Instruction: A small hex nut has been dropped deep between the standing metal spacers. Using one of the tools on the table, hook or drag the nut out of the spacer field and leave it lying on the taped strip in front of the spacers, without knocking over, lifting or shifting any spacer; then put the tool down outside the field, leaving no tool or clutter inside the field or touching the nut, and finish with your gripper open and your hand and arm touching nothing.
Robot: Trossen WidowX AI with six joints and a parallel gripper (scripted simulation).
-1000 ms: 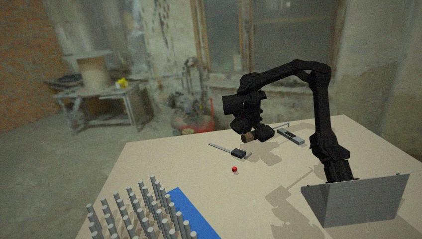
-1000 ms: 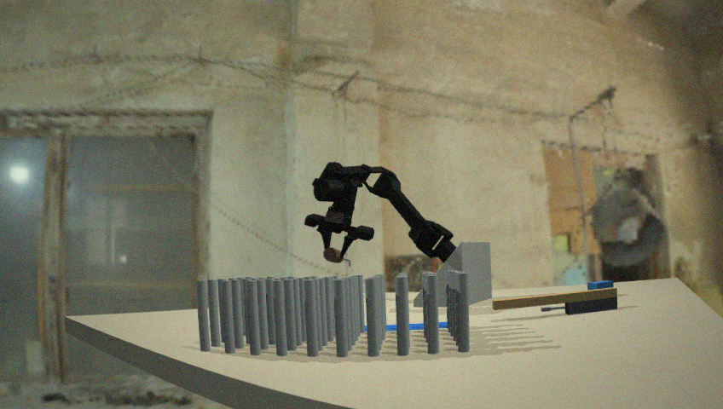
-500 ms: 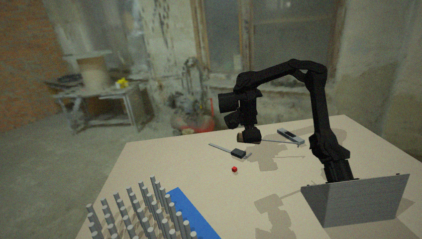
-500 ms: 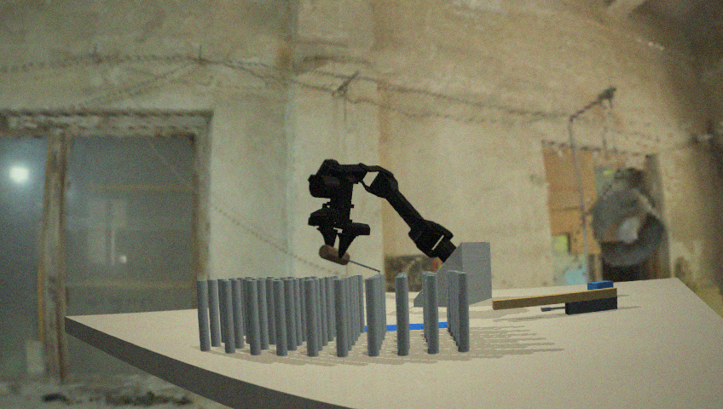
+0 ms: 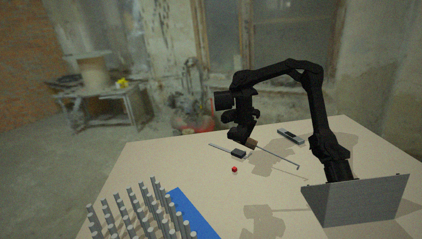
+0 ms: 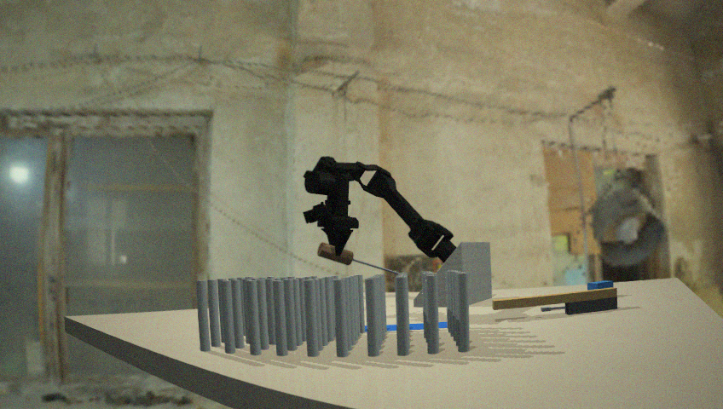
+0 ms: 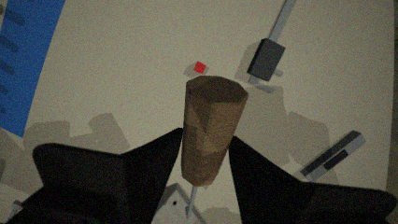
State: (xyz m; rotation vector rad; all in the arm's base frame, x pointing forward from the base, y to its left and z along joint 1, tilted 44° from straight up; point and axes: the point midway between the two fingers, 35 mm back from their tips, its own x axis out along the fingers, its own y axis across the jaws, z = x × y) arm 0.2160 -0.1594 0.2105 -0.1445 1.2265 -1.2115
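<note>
Right now my gripper tip is 24 cm short of the blue taped strip, 19 cm to the right of it and 16 cm above it. Also, from my gripper tip: small red cube 15 cm below, 4 cm ahead, 3 cm to the right; then grey flat block 31 cm behind, 20 cm to the right, 14 cm below.
</note>
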